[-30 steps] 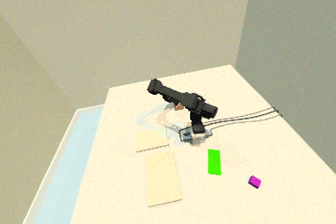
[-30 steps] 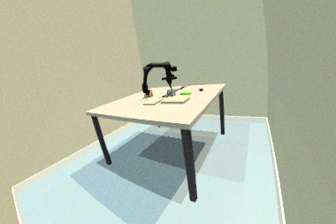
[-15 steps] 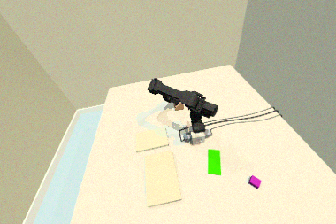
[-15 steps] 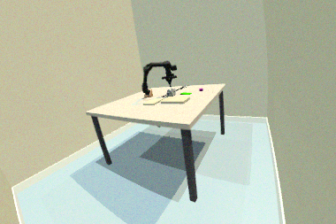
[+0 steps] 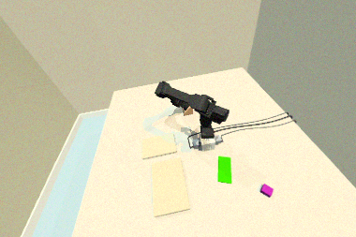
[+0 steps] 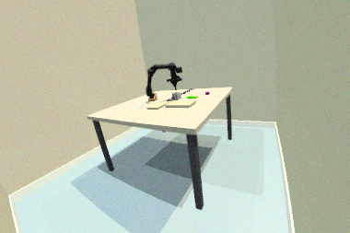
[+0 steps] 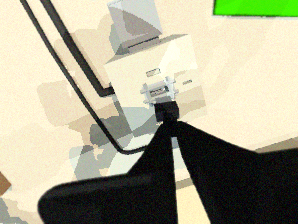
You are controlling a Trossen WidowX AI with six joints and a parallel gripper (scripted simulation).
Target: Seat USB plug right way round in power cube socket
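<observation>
My gripper tip is now 2 cm above the dark USB plug. Round my gripper tip: green flat block: 17 cm ahead, 3 cm to the left, 13 cm below; then USB socket: 1 cm to the left, 7 cm below; then magenta block: 33 cm ahead, 16 cm to the left, 12 cm below.
</observation>
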